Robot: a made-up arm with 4 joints. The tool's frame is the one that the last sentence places.
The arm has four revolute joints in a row. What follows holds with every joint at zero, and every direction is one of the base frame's. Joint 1 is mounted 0.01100 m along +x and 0.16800 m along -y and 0.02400 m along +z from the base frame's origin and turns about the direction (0.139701, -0.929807, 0.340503). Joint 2 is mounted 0.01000 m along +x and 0.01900 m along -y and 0.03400 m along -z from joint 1 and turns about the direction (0.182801, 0.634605, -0.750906). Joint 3 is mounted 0.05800 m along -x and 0.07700 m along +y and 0.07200 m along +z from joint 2 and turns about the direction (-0.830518, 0.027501, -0.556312). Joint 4 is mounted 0.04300 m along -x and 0.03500 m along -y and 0.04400 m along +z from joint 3 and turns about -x. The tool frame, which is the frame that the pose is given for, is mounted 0.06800 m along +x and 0.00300 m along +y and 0.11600 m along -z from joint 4; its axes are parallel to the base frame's.
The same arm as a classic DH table. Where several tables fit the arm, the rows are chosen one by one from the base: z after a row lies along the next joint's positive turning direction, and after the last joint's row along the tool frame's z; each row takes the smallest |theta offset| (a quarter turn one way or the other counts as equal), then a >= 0, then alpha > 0; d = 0 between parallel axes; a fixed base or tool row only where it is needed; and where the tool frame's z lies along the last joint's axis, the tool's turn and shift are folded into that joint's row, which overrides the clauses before.
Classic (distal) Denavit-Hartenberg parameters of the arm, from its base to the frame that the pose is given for. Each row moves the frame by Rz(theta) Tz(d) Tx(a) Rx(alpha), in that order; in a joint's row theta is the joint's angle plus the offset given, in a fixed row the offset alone. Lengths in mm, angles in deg.
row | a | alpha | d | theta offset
base (fixed) | -14.1 | 70.09 | -36.8 | 8.54
joint 1 | -12.5 | 145.11 | 239.7 | 28.74
joint 2 | 118.3 | 73.54 | 45.2 | -79.65
joint 3 | -32.8 | 33.85 | -66.0 | 38.48
joint 4 | 3.0 | 90.00 | 43.1 | 2.83
tool (fixed) | 0.0 | 0.00 | -116.0 | -90.00

